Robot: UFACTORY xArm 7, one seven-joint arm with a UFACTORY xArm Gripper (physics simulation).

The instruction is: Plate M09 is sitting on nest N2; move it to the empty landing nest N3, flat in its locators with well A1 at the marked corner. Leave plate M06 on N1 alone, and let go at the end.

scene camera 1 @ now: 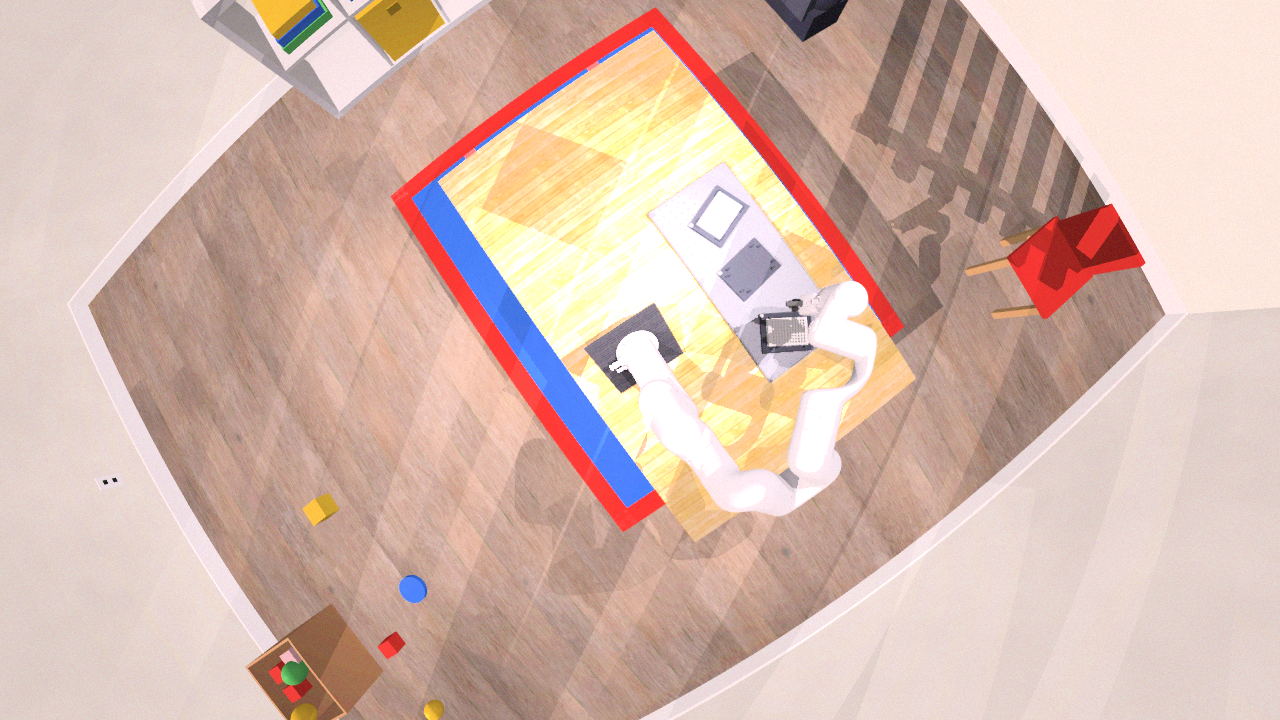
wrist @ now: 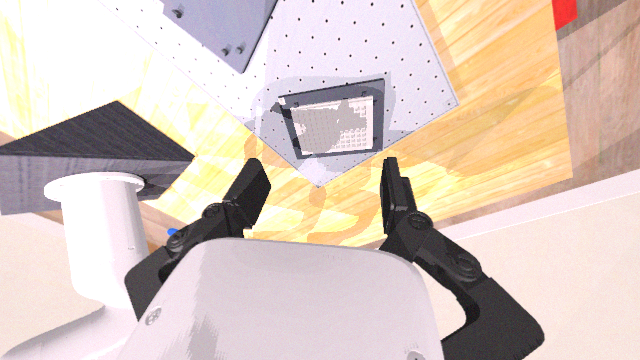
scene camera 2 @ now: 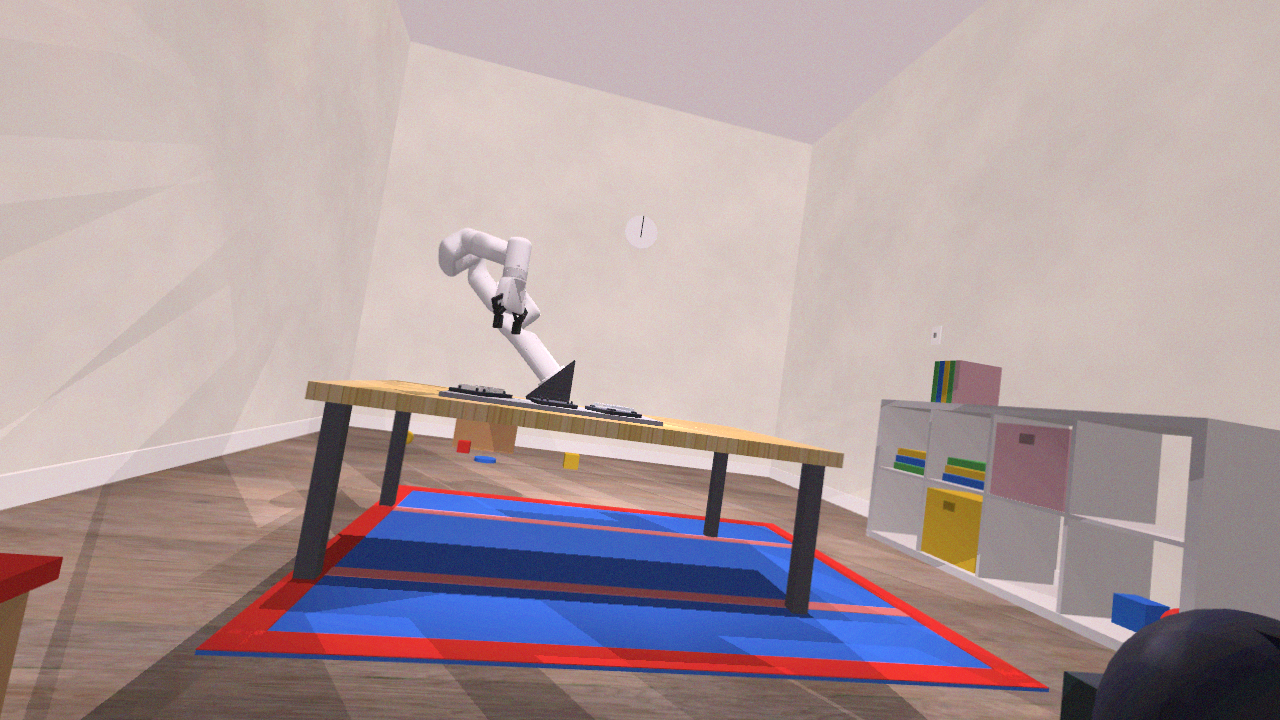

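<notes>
A pale plate with wells (scene camera 1: 785,332) (wrist: 332,127) (scene camera 2: 480,388) sits in a dark nest (wrist: 330,92) at one end of the grey board. A white A1 mark (wrist: 281,101) is at that nest's corner. The middle nest (scene camera 1: 747,270) (wrist: 215,30) is bare, with small locator pegs. A white plate (scene camera 1: 718,214) (scene camera 2: 613,408) sits in the far-end nest. Plate labels cannot be read, so I cannot tell which is M09 or M06. My gripper (wrist: 320,172) (scene camera 2: 507,327) is open and empty, high above the board near the pale plate's end. In scene camera 1 the arm partly hides it.
The grey perforated board (scene camera 1: 666,210) (wrist: 340,40) lies on the wooden table (scene camera 1: 617,107) (scene camera 2: 716,440). The arm's base stands on a dark block (scene camera 1: 662,324) (wrist: 115,130) (scene camera 2: 556,385) beside the board. A red chair (scene camera 1: 1047,277) and a shelf unit stand away from the table.
</notes>
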